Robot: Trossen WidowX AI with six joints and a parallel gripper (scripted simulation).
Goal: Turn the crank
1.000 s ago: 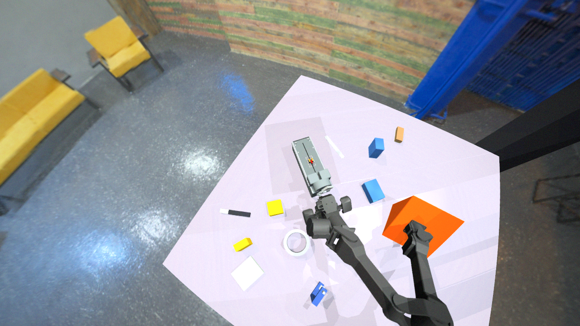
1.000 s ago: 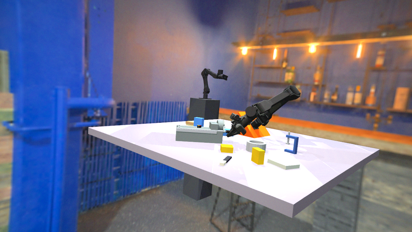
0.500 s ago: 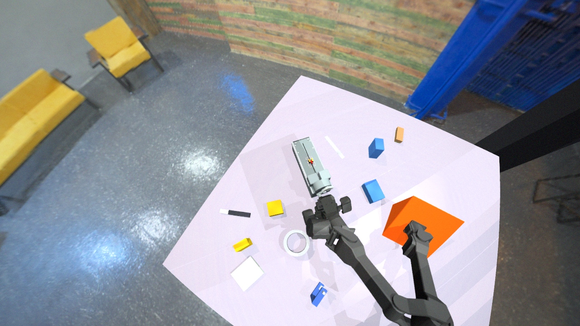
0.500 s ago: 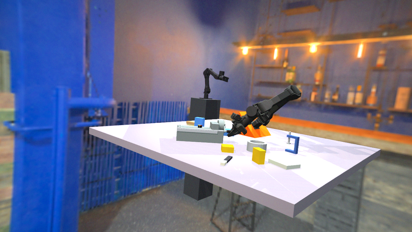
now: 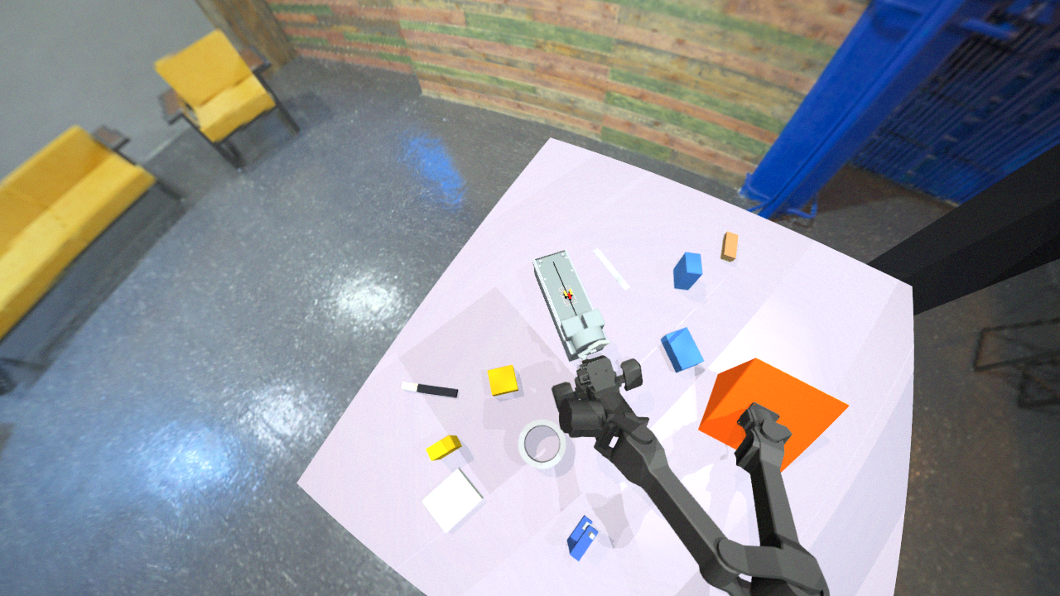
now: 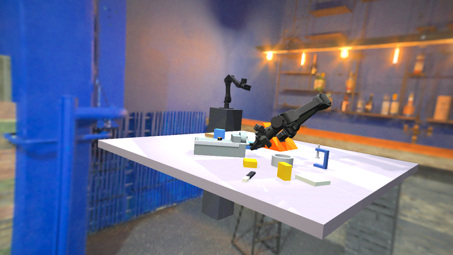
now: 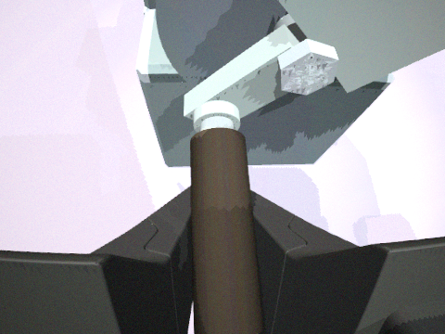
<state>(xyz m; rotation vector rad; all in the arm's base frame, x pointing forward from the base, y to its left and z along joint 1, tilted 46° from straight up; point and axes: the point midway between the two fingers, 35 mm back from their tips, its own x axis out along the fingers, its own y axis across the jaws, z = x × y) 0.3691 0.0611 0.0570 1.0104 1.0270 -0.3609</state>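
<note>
Now: the brown crank handle 3 cm above my gripper tip, 1 cm to the left of it and 1 cm behind it. Round my gripper tip: metal strip 29 cm to the right, 6 cm ahead, 4 cm below; blue clamp 31 cm to the left, 15 cm behind, 1 cm above; red pointer 12 cm to the right, 11 cm ahead, 4 cm above.
</note>
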